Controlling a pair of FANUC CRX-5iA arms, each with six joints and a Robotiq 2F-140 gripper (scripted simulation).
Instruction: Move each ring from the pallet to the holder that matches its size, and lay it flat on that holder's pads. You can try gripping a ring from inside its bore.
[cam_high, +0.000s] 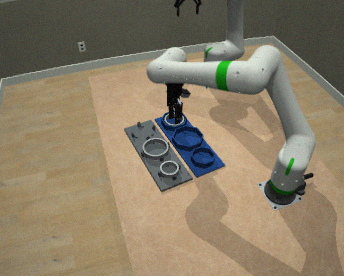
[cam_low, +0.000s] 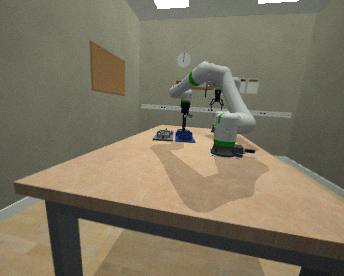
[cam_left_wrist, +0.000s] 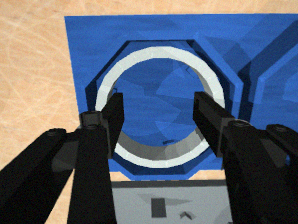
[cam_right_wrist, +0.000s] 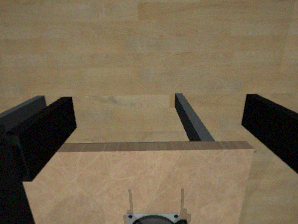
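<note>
The blue pallet is 3 cm behind my left hand, 14 cm to the left of it and 3 cm below it. Also, from my left hand: grey holder board 14 cm ahead, 19 cm to the left, 4 cm below; then small ring 11 cm ahead, 33 cm to the left, 2 cm below.
</note>
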